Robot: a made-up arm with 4 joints.
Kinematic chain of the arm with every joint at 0, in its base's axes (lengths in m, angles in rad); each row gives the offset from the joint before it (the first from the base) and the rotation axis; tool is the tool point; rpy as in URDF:
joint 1: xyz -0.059 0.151 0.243 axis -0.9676 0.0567 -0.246
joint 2: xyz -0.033 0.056 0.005 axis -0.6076 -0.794 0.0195
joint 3: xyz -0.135 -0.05 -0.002 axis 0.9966 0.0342 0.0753
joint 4: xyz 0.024 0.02 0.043 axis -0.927 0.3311 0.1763
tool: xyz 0.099 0.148 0.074 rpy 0 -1.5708 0
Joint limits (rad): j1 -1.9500..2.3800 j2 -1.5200..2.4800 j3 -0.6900..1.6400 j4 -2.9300..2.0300
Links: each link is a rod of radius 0.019 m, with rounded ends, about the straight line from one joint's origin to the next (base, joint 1, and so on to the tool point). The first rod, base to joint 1, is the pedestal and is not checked.
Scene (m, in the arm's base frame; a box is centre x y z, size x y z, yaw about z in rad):
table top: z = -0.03
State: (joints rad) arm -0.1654 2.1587 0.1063 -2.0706
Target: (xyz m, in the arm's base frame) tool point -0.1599 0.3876 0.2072
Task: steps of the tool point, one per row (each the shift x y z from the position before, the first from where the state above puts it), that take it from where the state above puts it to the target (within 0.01 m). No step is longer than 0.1 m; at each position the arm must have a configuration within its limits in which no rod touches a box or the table.
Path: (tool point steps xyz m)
1: -0.0161 0.0574 0.0181
2: 0.0019 0.0640 0.0191
3: 0.0230 0.0643 0.0132
4: 0.0431 0.0563 0.0012
5: 0.0574 0.0395 -0.0142
6: 0.0623 0.0164 -0.0290

